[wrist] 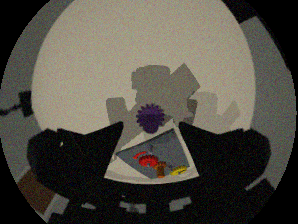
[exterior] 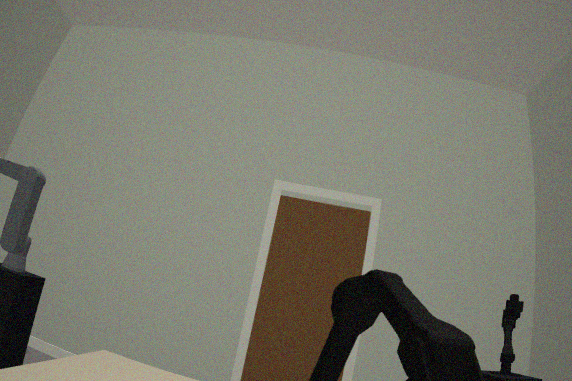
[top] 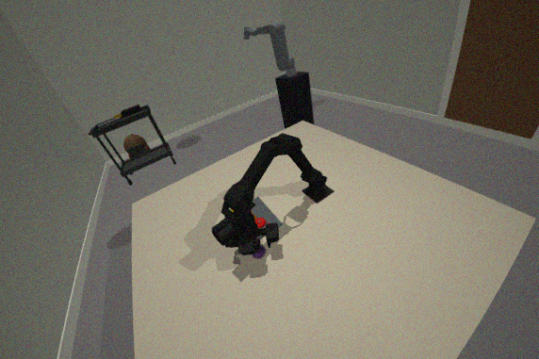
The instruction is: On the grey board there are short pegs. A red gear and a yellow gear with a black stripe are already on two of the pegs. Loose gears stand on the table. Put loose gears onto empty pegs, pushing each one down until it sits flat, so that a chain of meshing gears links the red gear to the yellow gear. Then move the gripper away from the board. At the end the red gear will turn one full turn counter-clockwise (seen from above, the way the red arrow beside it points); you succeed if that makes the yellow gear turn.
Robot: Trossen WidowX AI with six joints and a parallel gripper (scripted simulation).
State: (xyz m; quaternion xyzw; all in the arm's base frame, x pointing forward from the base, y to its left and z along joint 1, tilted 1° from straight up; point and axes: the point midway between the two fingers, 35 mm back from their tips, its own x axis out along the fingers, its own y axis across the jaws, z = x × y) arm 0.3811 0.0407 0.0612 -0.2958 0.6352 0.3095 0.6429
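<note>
My gripper tip is 140 mm to the left of the orange gear, 70 mm past it and 10 mm above it. From my gripper tip the other things lie so: red gear: 100 mm to the right, 80 mm behind, 10 mm below; then red arrow: 90 mm behind, 60 mm to the right, 20 mm below; then purple gear: 10 mm below.
</note>
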